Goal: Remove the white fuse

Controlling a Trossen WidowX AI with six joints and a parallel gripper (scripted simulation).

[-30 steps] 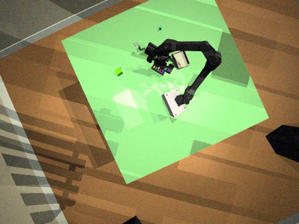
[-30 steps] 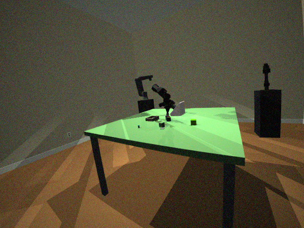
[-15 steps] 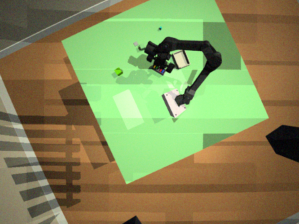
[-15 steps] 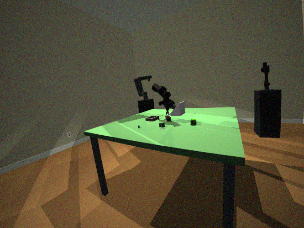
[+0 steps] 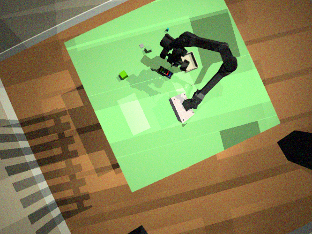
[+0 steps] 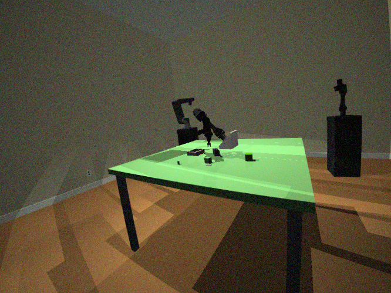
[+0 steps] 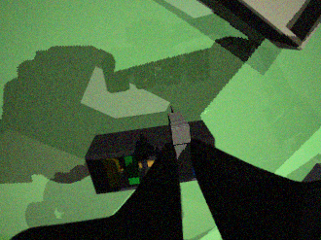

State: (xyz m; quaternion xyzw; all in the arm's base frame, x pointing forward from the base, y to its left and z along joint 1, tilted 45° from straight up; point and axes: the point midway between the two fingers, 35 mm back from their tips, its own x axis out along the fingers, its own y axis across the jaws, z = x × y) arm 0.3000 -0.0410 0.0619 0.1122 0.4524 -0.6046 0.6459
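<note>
My gripper tip is now 14 cm to the left of the tray, 9 cm above it and 3 cm past it. The rest, counted from my gripper tip: blue fuse (7 cm below, 4 cm to the left, 4 cm behind); then white fuse (1 cm below); then red fuse (7 cm below, 5 cm to the left, 2 cm behind).
</note>
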